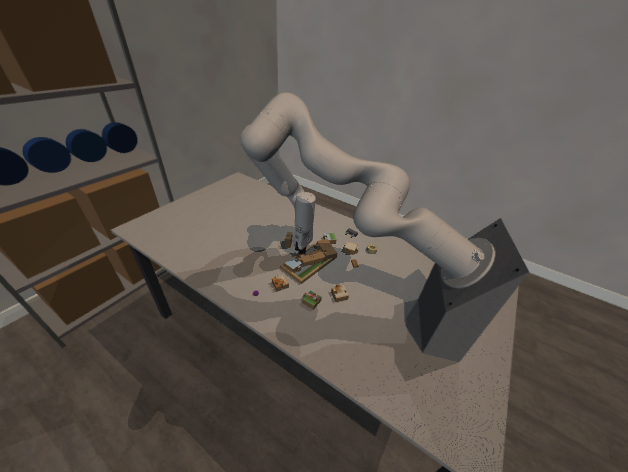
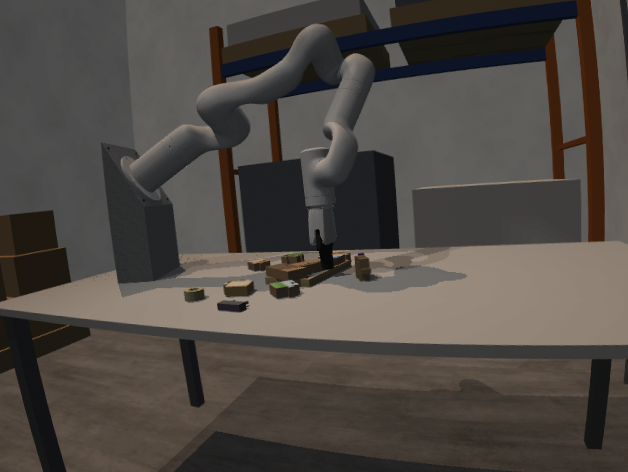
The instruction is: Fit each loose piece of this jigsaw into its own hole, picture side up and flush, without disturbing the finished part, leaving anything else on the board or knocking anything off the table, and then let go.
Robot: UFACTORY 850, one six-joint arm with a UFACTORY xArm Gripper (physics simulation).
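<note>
My gripper point(image 1: 300, 250) point(image 2: 326, 263) is shut and empty, pointing down at the far-left part of the jigsaw board point(image 1: 300, 279) point(image 2: 324, 275); whether it touches is unclear. Plain brown pieces point(image 1: 311, 259) point(image 2: 286, 270) lie raised on the board. Around it lie an orange piece point(image 1: 279, 283), a green-and-red piece point(image 1: 311, 299) point(image 2: 292, 258), a cream-and-orange piece point(image 1: 339, 292) point(image 2: 258, 264), a cream piece point(image 1: 350, 248) point(image 2: 238, 288) and a green-and-white piece point(image 1: 330, 237) point(image 2: 284, 289). A brown piece point(image 1: 288, 240) point(image 2: 362, 267) stands on edge beside the board.
A dark block point(image 1: 351, 232) point(image 2: 232, 306), a yellowish ring point(image 1: 372, 251) point(image 2: 194, 296), a small orange-brown block point(image 1: 354, 263) and a purple ball point(image 1: 255, 292) point(image 2: 360, 254) lie around the board. The robot base point(image 1: 472, 314) point(image 2: 129, 243) stands at one table end.
</note>
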